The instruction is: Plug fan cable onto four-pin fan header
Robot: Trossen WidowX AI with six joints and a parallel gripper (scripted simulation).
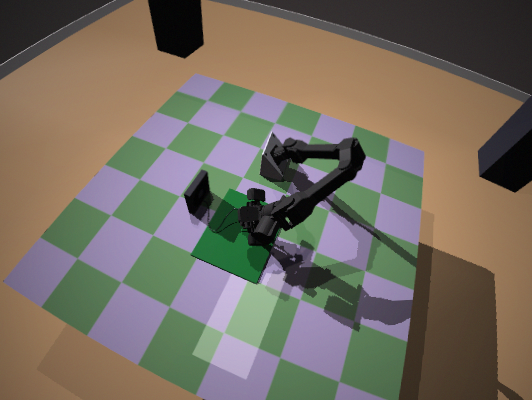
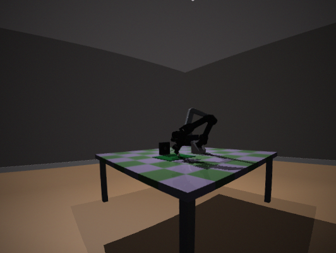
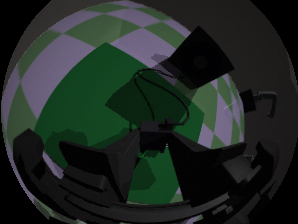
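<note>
The green board is 2 cm ahead of my gripper tip, 1 cm to the left of it and 6 cm below it. From my gripper tip the other things lie so: black plug (1 cm behind, 1 cm to the left); black fan (2 cm behind, 19 cm to the right, 2 cm above).
</note>
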